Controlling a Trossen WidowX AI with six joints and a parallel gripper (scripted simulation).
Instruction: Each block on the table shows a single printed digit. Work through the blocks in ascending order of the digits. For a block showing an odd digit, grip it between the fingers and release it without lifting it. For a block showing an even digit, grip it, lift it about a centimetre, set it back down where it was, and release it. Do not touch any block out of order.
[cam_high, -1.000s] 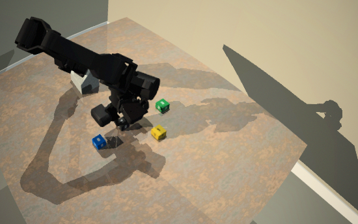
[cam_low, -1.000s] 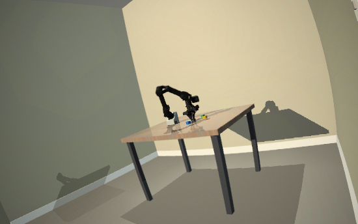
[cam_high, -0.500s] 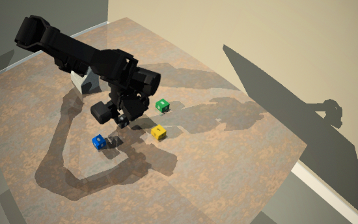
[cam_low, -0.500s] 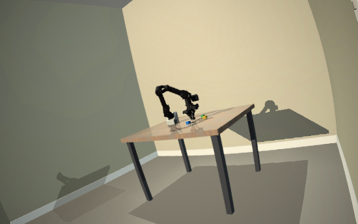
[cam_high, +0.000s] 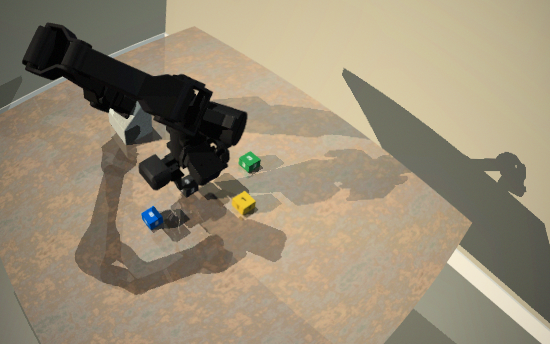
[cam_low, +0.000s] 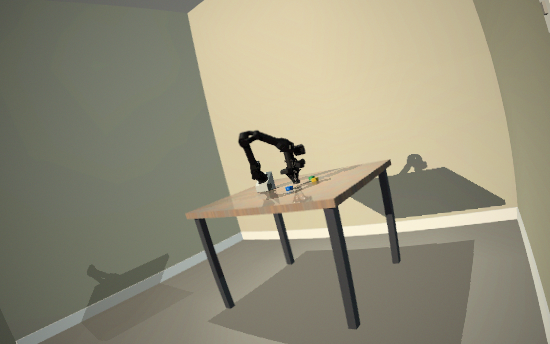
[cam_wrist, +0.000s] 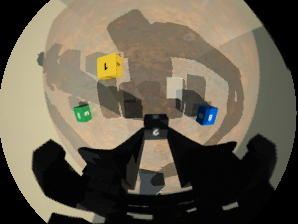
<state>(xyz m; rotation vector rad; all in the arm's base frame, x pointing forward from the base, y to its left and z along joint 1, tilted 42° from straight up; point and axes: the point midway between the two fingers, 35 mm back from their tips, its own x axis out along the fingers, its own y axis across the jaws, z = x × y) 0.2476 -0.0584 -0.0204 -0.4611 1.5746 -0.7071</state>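
Now: the green block 15 cm to the left of my gripper tip, 4 cm ahead of it and 1 cm below it. Also, from my gripper tip: yellow block (10 cm ahead, 6 cm to the left, 1 cm below); blue block (10 cm to the right, 1 cm below); black block (1 cm ahead).
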